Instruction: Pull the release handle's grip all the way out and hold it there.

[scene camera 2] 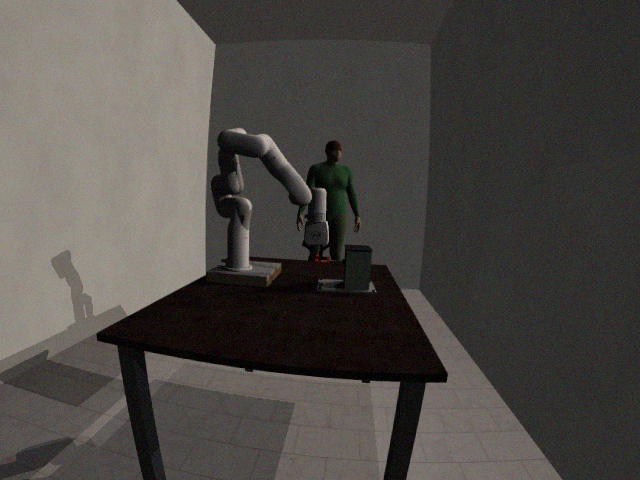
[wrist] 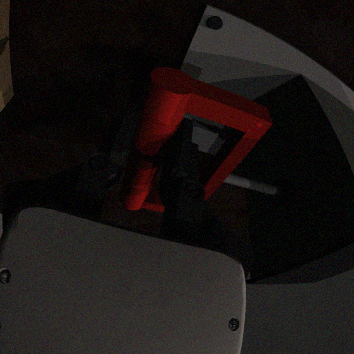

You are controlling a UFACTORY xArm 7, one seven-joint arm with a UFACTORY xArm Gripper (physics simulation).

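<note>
The release handle (scene camera 2: 323, 259) (wrist: 227, 107) is a red frame with a thick round grip bar. It stands out to the left of a grey-green box-shaped housing (scene camera 2: 357, 269) (wrist: 310, 165), above the level of the table. A pale rod (wrist: 252, 185) shows between the handle's frame and the housing in the wrist view. My gripper (scene camera 2: 316, 257) (wrist: 155, 125) points down and is shut on the grip bar, with one dark finger on its outer side and one inside the frame. The fingers hide part of the bar, and shadow makes their contact hard to see.
The housing stands on a light grey base plate (scene camera 2: 330, 290) (wrist: 245, 45) on the dark table (scene camera 2: 268, 330). The arm's wooden-edged base block (scene camera 2: 240, 279) (wrist: 5, 60) is to the left. A person in green (scene camera 2: 333, 191) stands behind the table.
</note>
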